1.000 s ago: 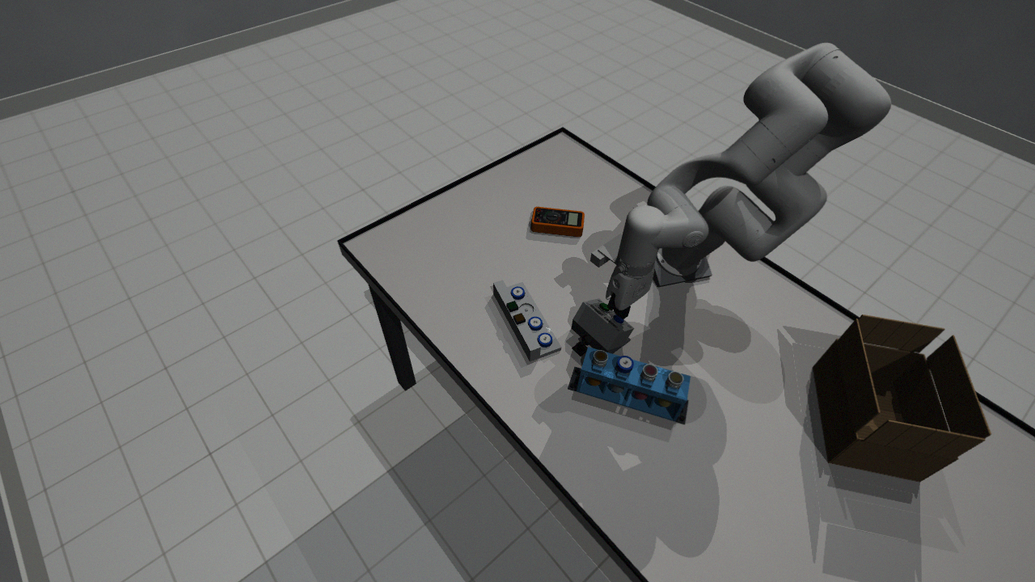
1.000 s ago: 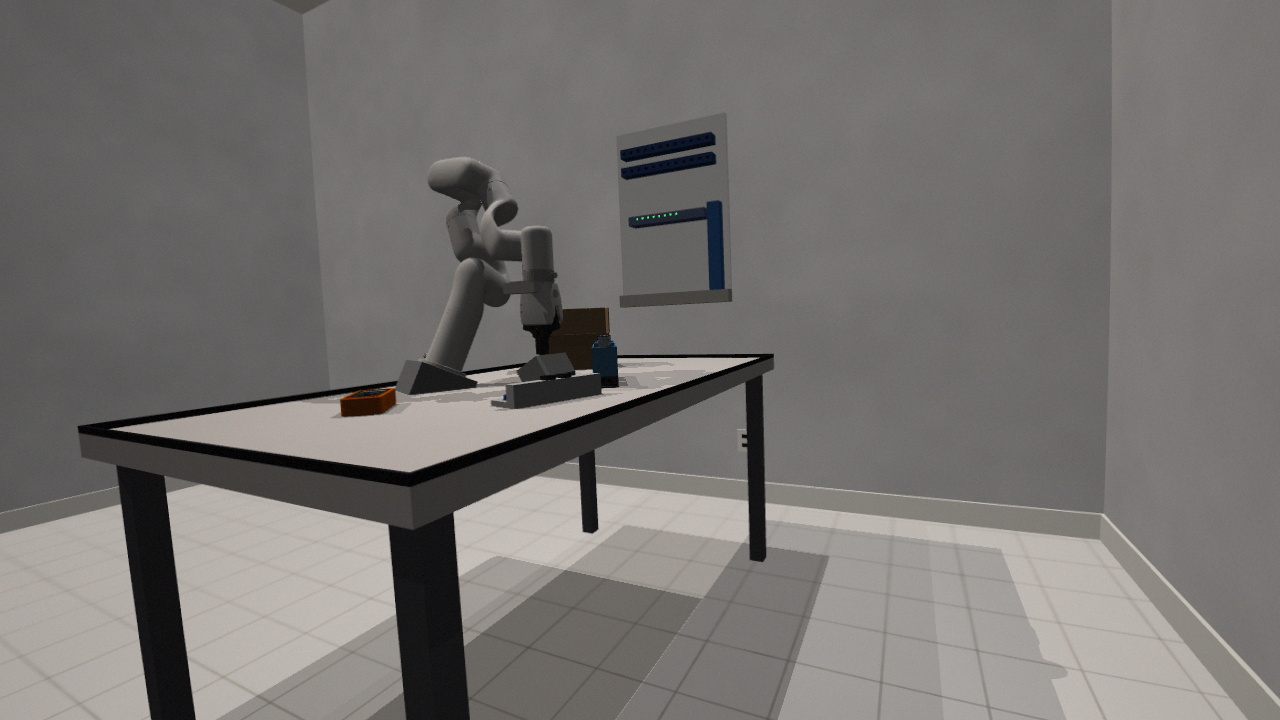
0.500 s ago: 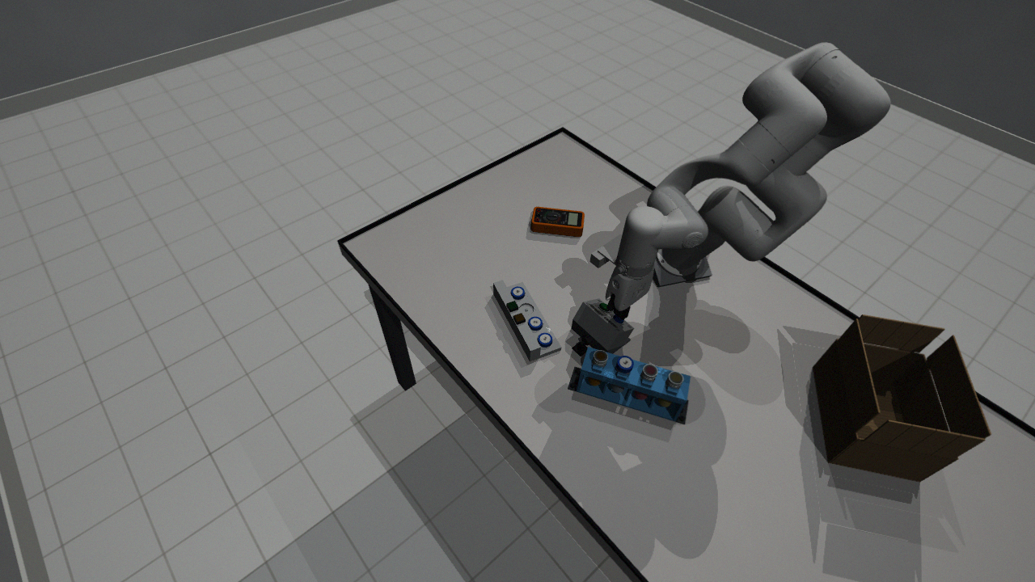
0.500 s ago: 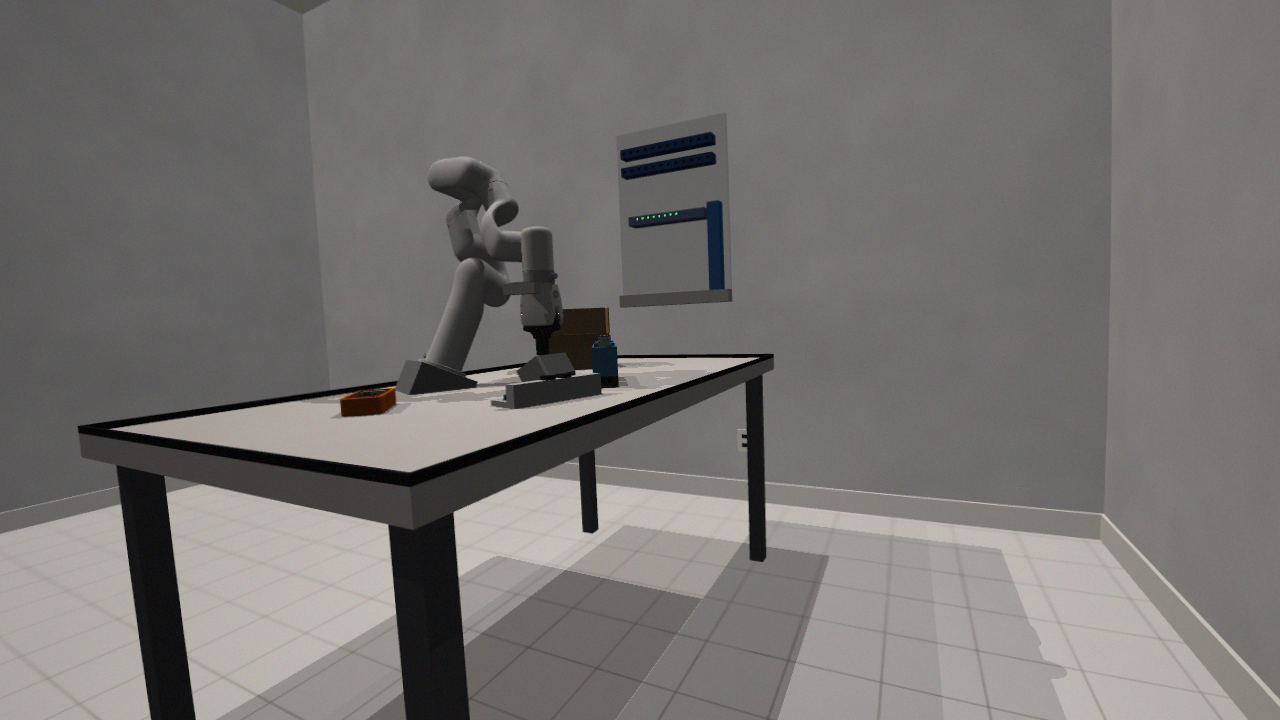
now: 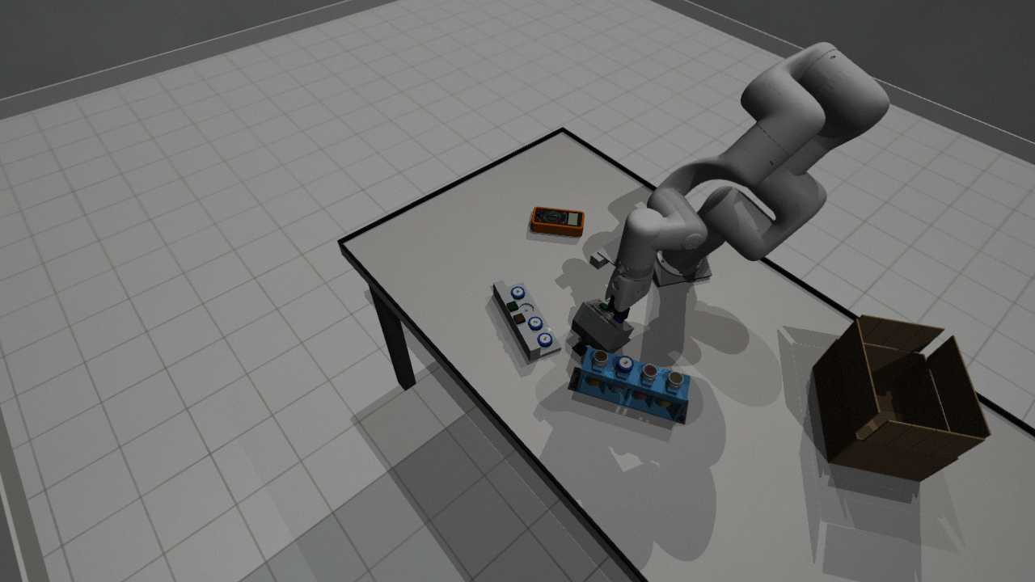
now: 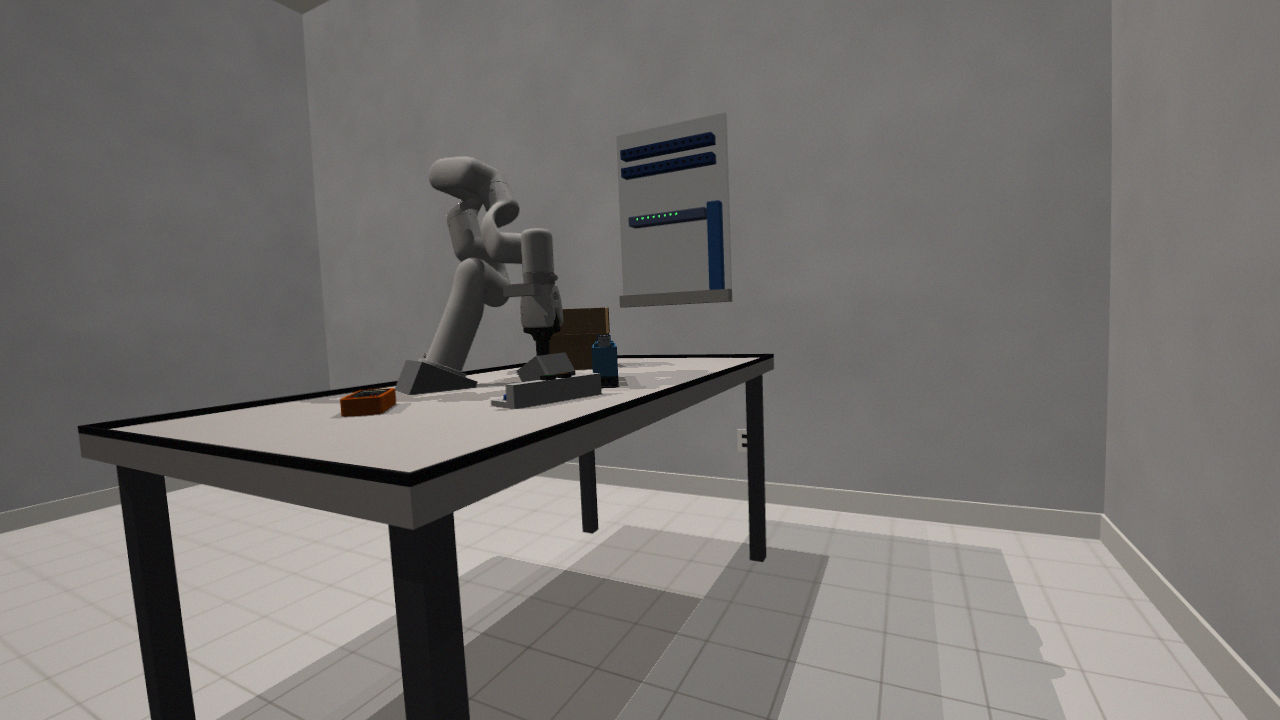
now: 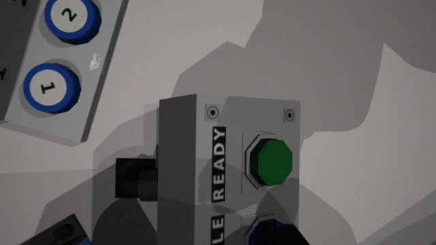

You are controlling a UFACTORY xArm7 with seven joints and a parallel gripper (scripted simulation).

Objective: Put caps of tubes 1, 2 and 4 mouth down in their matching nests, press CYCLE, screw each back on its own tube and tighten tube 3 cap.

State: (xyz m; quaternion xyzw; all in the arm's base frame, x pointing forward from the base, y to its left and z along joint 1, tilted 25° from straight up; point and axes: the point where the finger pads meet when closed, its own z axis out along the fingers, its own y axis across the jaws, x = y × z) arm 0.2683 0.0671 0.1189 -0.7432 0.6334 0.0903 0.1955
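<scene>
My hand is 30 mm above the blue key. From my hand the other things lie so: cap 3: 90 mm ahead, 130 mm to the left, 20 mm above; key housing: 20 mm ahead, 20 mm to the right, 40 mm below; green key: 10 mm ahead, 40 mm to the right, 30 mm below.
</scene>
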